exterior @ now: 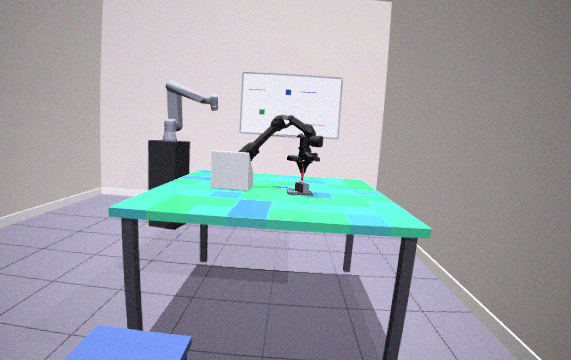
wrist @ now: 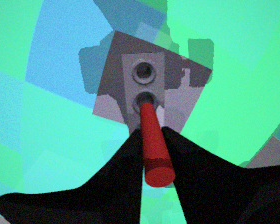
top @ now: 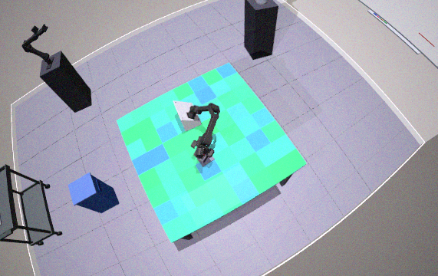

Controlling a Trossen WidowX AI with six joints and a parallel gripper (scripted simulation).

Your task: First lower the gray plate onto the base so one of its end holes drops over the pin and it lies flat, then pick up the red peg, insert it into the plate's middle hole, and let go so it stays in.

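Now: gripper tip right at the red peg. The rest, counted from my gripper tip: gray plate 70 mm below.
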